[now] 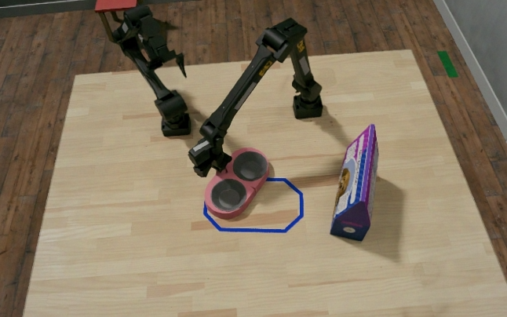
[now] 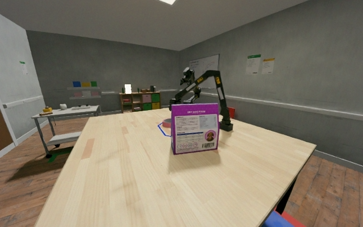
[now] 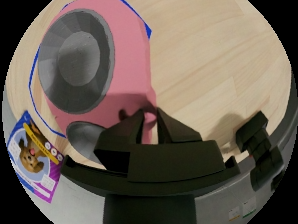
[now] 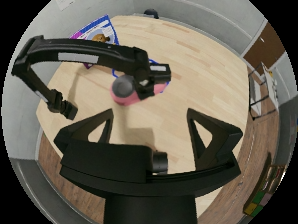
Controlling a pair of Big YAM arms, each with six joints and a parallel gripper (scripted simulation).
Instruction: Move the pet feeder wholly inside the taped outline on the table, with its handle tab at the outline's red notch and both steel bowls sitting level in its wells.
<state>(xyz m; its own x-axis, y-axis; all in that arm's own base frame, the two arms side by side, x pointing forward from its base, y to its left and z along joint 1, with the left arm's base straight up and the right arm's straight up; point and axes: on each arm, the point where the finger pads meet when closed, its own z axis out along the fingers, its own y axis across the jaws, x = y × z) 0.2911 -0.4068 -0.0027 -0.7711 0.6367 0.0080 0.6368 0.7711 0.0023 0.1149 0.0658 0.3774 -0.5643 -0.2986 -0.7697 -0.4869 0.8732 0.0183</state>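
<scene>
My left gripper is now 6 cm to the right of the pink pet feeder, 5 cm short of it and 3 cm above it. The rest, counted from my left hand: blue dog food box (49 cm to the left, 21 cm ahead, 10 cm above); then blue taped outline (15 cm ahead, 12 cm to the left, 4 cm below).
</scene>
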